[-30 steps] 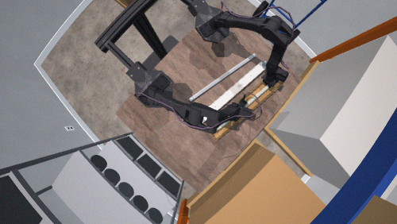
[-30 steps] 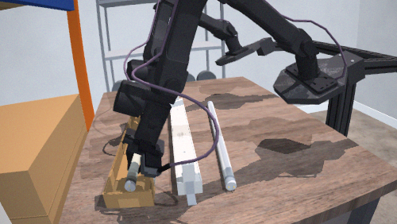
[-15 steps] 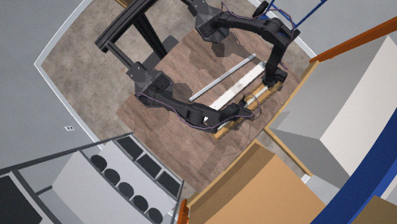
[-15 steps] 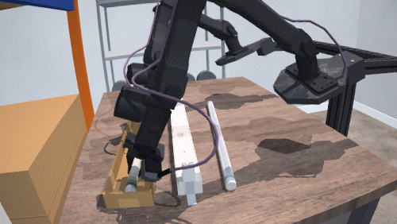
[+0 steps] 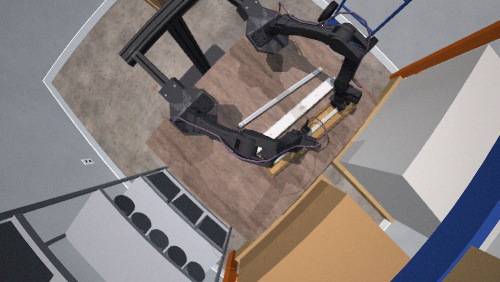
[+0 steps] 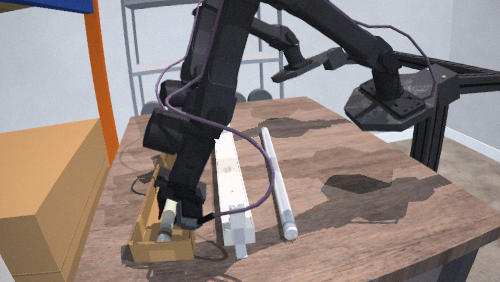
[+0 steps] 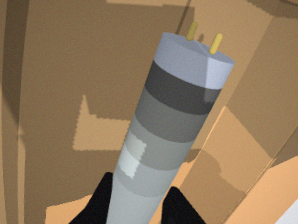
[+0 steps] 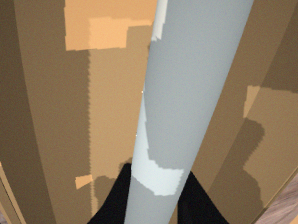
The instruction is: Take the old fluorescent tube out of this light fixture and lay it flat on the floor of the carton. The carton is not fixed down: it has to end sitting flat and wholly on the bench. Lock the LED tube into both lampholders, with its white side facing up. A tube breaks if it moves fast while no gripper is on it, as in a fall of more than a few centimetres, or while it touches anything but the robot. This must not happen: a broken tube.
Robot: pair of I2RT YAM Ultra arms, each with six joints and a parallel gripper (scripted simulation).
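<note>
Now: the carton 12 cm to the left of my right hand and 2 cm ahead of it. Round my right hand: old fluorescent tube: 12 cm to the left, 2 cm ahead; LED tube: 23 cm behind, 17 cm to the left, 1 cm below; grey light fixture: 13 cm to the left, 11 cm behind, 3 cm above.
</note>
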